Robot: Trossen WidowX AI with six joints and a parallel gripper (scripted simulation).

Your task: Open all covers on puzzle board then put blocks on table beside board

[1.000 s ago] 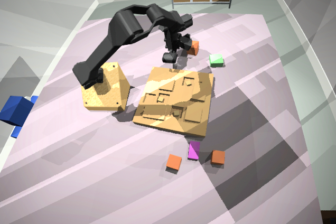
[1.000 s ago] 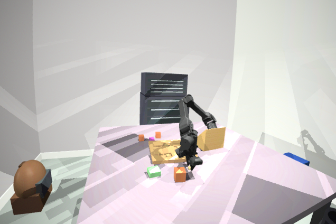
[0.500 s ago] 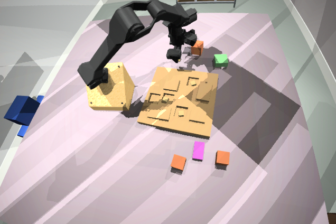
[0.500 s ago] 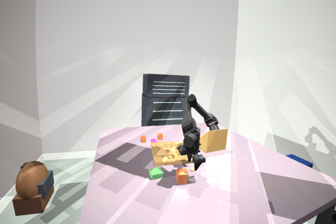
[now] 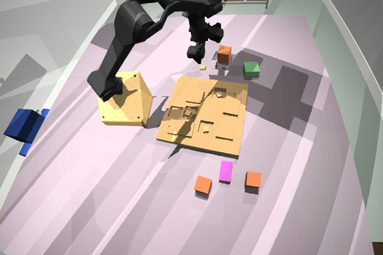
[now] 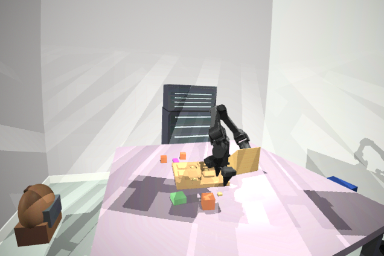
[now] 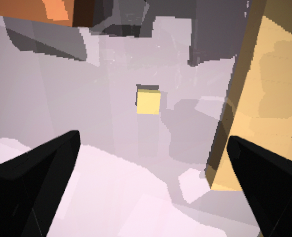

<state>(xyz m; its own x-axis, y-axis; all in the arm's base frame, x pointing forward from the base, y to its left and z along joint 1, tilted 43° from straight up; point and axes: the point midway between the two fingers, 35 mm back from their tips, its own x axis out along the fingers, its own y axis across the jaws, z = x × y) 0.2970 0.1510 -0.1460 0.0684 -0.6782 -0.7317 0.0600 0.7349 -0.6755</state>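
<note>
Now: gripper tip 4 cm short of the wooden puzzle board, 24 cm to the left of it and 6 cm above it. Round my gripper tip: orange block: 9 cm ahead, 7 cm to the left, 5 cm below; then green block: 21 cm ahead, 1 cm to the right, 6 cm below.
</note>
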